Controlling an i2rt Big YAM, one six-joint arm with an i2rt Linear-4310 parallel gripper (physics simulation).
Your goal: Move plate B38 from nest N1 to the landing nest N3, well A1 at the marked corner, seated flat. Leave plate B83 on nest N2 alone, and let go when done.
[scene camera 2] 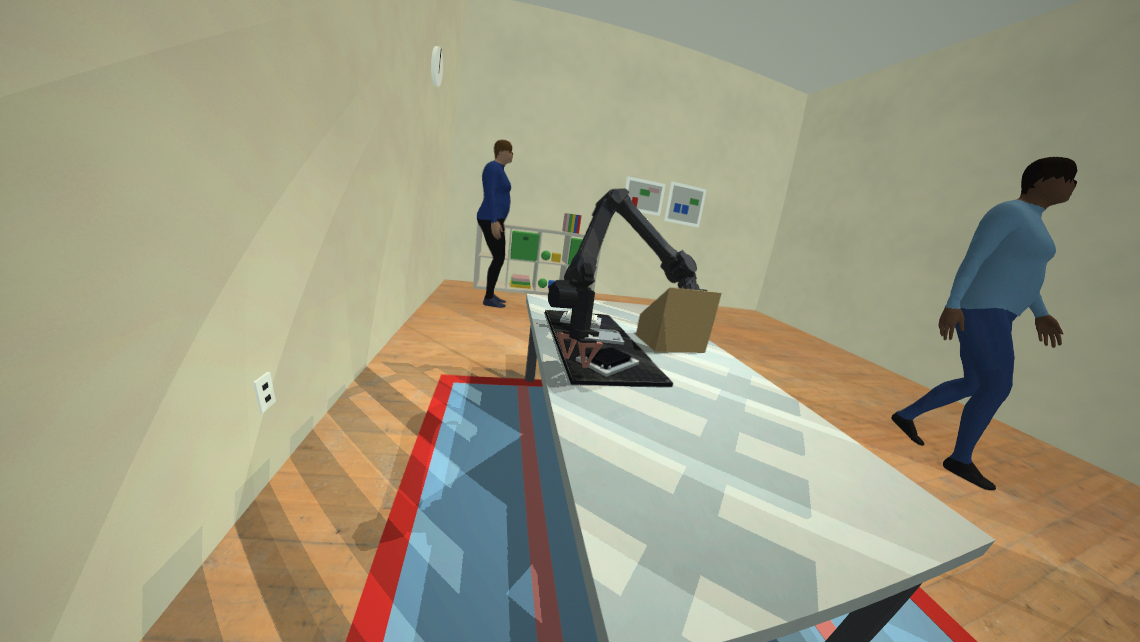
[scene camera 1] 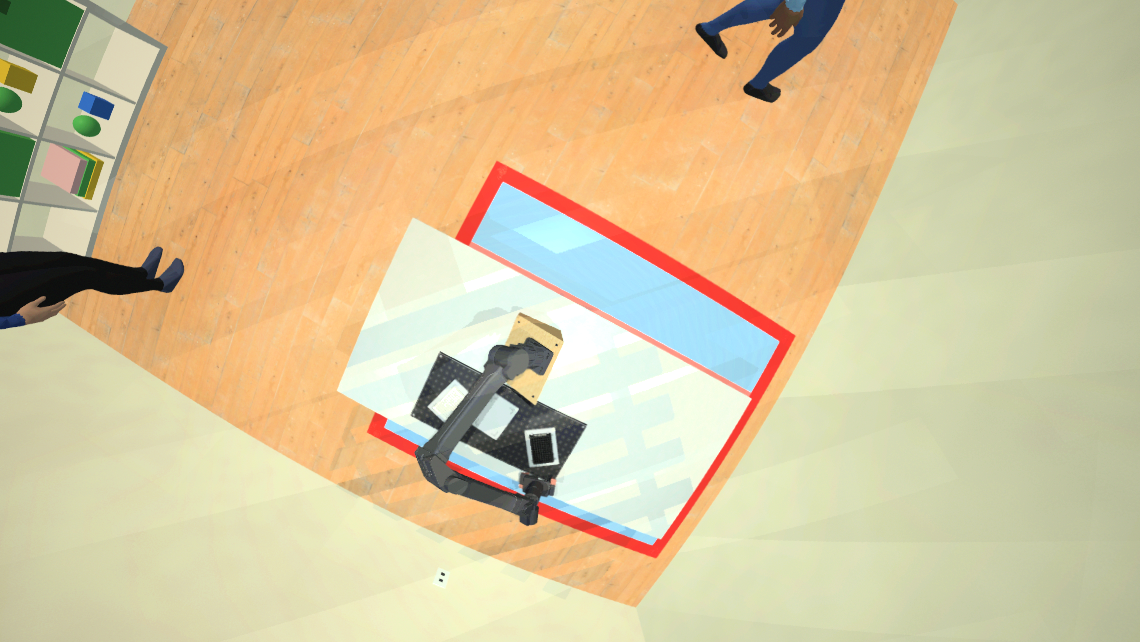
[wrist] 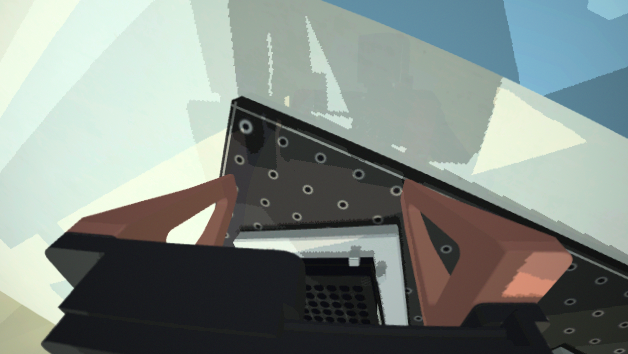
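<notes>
A black well plate [scene camera 1: 542,449] [scene camera 2: 612,358] [wrist: 335,302] sits in a white nest [scene camera 1: 528,448] [scene camera 2: 634,365] [wrist: 393,295] at one end of the dark perforated board. Its label and marked corner cannot be read. My gripper [scene camera 1: 536,484] [scene camera 2: 578,350] [wrist: 317,186] is open and empty, over the board's outer edge side beside this nest. In the wrist view its reddish fingers stand wide apart and its body hides much of the plate. Two more pale nest shapes [scene camera 1: 449,401] [scene camera 1: 496,416] lie along the board, partly behind the arm; I cannot tell what they hold, nor which number each nest has.
The dark board [scene camera 1: 570,431] [scene camera 2: 655,377] [wrist: 290,162] lies on the pale table [scene camera 1: 638,446] [scene camera 2: 717,478]. A wooden wedge-shaped block [scene camera 1: 532,390] [scene camera 2: 690,322] stands beside the board, by the arm's base. Two people stand or walk away from the table.
</notes>
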